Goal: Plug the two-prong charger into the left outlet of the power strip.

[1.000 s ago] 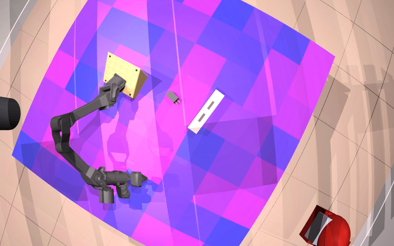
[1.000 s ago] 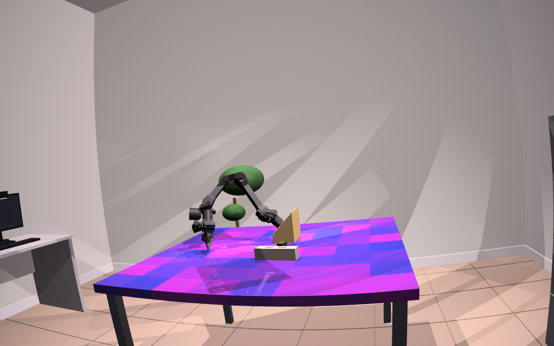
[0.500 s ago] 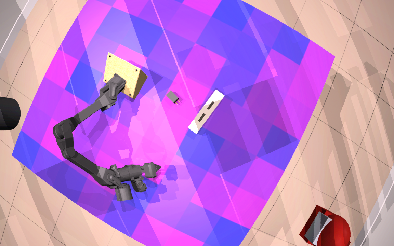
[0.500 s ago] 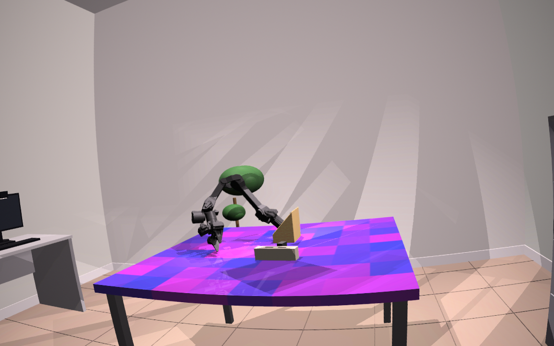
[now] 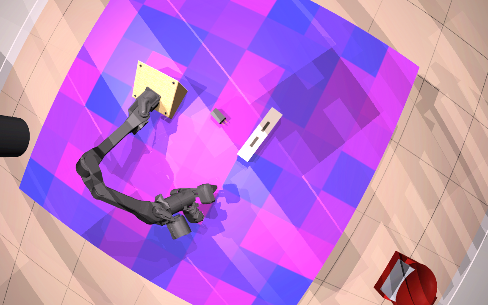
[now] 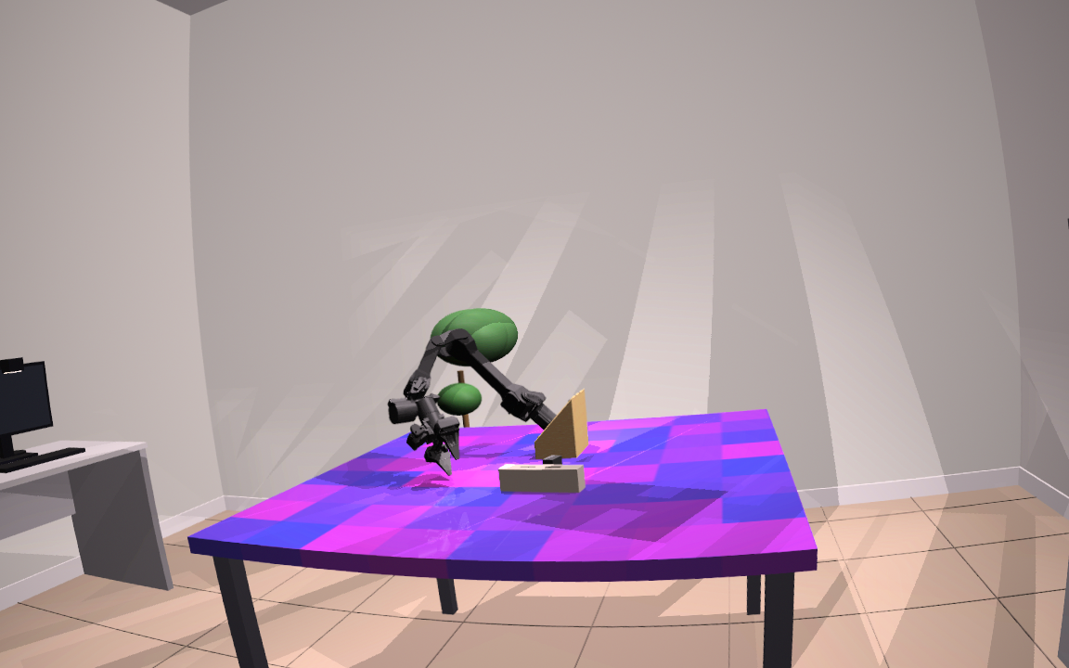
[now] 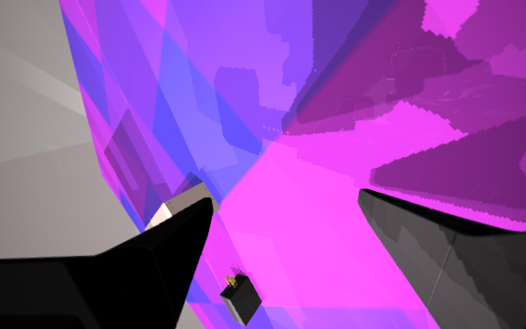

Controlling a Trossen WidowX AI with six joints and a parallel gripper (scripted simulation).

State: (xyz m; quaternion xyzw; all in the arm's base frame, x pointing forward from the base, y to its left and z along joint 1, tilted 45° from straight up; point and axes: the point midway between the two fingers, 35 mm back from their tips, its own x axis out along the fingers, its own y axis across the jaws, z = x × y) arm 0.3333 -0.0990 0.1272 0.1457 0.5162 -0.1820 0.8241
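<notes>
The two-prong charger is 100 mm behind my gripper tip, 220 mm to the left of it and 20 mm below it.
</notes>
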